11 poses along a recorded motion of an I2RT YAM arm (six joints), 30 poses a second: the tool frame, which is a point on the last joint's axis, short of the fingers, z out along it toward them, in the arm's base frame.
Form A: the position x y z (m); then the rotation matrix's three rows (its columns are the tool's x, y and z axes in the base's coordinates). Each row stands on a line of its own.
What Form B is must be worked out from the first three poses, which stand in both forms.
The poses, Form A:
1:
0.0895, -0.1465, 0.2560
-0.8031, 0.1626, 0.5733
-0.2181, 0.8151, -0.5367
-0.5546, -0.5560, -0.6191
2:
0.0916, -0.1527, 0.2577
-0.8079, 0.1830, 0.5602
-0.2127, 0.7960, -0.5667
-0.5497, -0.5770, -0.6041
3:
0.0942, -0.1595, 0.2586
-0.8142, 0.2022, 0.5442
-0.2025, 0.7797, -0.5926
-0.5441, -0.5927, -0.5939
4:
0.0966, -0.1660, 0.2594
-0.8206, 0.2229, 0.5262
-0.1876, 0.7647, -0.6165
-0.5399, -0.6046, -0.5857
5:
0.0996, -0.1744, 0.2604
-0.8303, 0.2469, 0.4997
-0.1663, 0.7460, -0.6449
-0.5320, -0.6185, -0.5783
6:
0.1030, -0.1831, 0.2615
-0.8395, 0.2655, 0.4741
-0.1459, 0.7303, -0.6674
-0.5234, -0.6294, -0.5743
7:
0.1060, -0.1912, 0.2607
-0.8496, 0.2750, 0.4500
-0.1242, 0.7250, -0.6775
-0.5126, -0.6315, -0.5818
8:
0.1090, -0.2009, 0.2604
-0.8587, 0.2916, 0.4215
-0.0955, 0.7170, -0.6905
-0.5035, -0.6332, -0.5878
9:
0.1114, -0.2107, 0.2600
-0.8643, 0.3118, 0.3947
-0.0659, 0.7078, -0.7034
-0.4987, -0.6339, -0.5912
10:
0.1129, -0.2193, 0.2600
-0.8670, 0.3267, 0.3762
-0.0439, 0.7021, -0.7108
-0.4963, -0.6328, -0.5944
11:
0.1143, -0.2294, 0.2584
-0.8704, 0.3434, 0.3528
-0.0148, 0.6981, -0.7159
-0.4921, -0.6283, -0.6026
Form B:
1: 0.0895, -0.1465, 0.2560, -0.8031, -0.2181, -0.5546, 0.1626, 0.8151, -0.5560
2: 0.0916, -0.1527, 0.2577, -0.8079, -0.2127, -0.5497, 0.1830, 0.7960, -0.5770
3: 0.0942, -0.1595, 0.2586, -0.8142, -0.2025, -0.5441, 0.2022, 0.7797, -0.5927
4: 0.0966, -0.1660, 0.2594, -0.8206, -0.1876, -0.5399, 0.2229, 0.7647, -0.6046
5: 0.0996, -0.1744, 0.2604, -0.8303, -0.1663, -0.5320, 0.2469, 0.7460, -0.6185
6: 0.1030, -0.1831, 0.2615, -0.8395, -0.1459, -0.5234, 0.2655, 0.7303, -0.6294
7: 0.1060, -0.1912, 0.2607, -0.8496, -0.1242, -0.5126, 0.2750, 0.7250, -0.6315
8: 0.1090, -0.2009, 0.2604, -0.8587, -0.0955, -0.5035, 0.2916, 0.7170, -0.6332
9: 0.1114, -0.2107, 0.2600, -0.8643, -0.0659, -0.4987, 0.3118, 0.7078, -0.6339
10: 0.1129, -0.2193, 0.2600, -0.8670, -0.0439, -0.4963, 0.3267, 0.7021, -0.6328
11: 0.1143, -0.2294, 0.2584, -0.8704, -0.0148, -0.4921, 0.3434, 0.6981, -0.6283
